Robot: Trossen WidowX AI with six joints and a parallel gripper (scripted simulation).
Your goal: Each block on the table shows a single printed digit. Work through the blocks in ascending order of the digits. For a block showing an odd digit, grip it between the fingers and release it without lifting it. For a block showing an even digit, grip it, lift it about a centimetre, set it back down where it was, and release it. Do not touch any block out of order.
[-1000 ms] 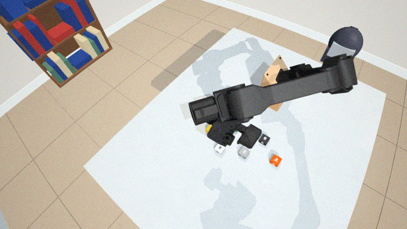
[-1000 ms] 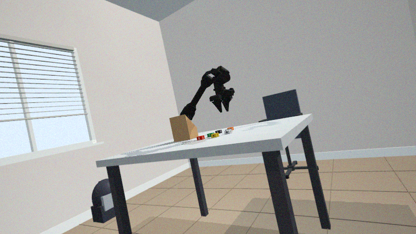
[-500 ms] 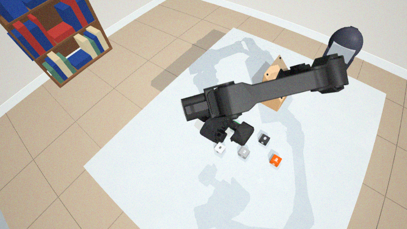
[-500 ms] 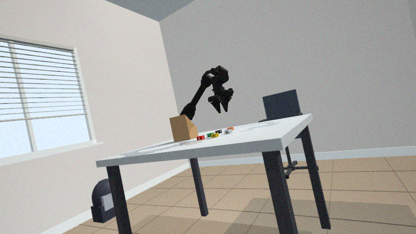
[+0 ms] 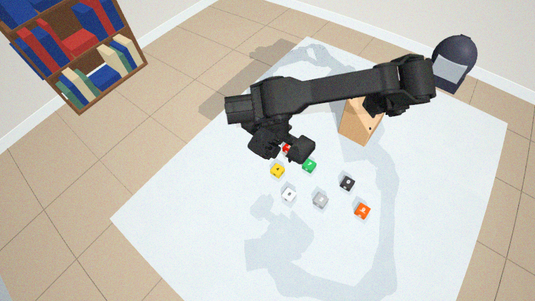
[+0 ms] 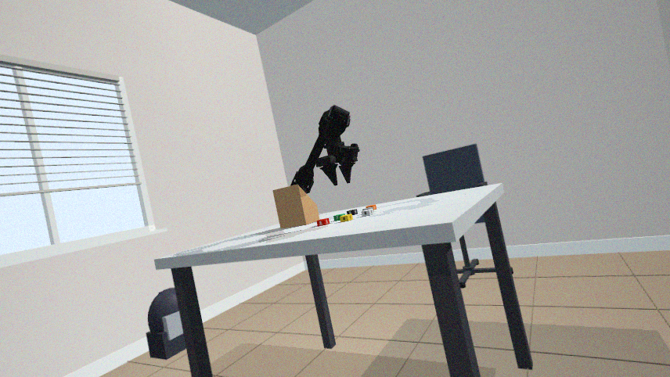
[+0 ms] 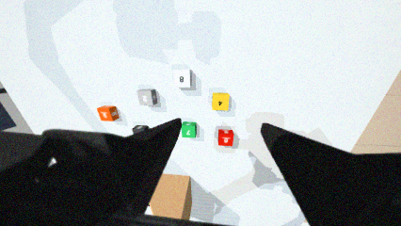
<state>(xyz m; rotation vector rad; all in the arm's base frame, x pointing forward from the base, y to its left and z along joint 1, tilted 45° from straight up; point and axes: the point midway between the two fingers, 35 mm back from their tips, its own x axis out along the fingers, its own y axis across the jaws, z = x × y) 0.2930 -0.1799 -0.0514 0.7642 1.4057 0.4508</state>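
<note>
Now: gripper tip 70 mm past the black block, 200 mm to the right of it and 120 mm above it. Round my gripper tip: yellow block: 10 mm behind, 10 mm to the right, 120 mm below; then white block: 50 mm ahead, 60 mm to the left, 120 mm below; then green block marked 7: 70 mm behind, 70 mm to the left, 120 mm below.
</note>
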